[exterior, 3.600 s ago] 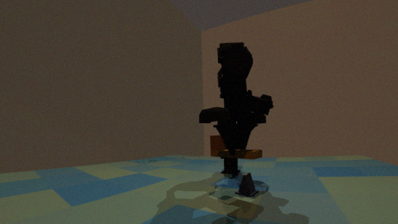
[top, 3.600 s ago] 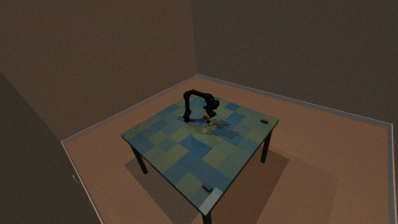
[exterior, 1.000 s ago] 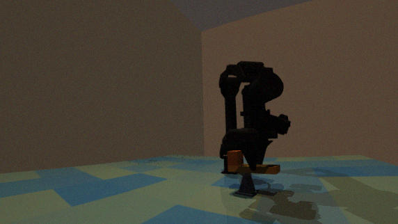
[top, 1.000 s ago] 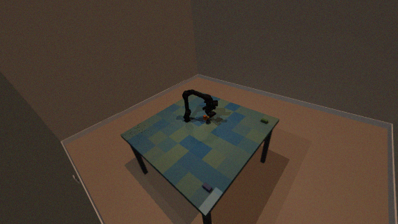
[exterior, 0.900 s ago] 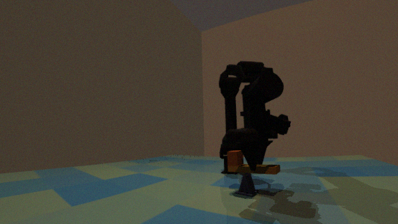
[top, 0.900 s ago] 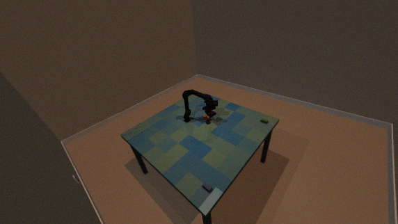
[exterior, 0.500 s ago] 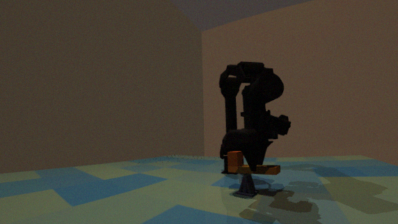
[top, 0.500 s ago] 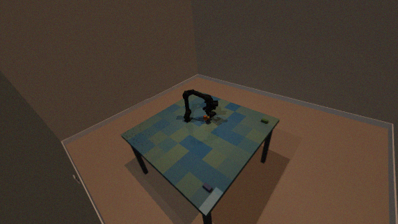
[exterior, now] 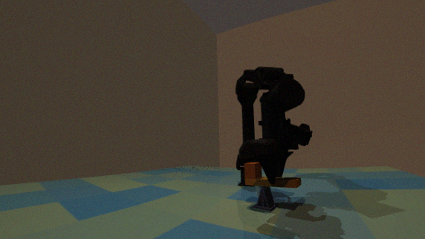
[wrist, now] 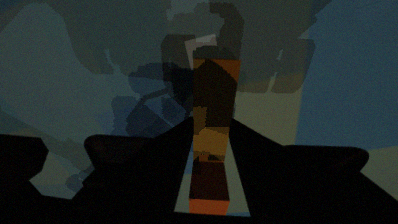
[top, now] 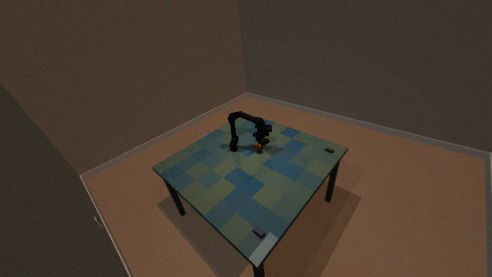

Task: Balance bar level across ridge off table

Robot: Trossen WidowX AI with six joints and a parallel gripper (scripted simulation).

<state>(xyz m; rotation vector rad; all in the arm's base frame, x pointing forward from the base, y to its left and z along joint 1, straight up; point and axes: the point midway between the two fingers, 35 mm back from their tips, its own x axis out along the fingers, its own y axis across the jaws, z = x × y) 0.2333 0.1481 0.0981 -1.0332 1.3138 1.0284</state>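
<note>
Right now the orange bar is 3 cm to the right of my gripper tip, 1 cm behind it and 1 cm above it. Round my gripper tip: small green block 51 cm ahead, 35 cm to the left, 5 cm below; small purple block 65 cm to the right, 51 cm ahead, 5 cm below.
</note>
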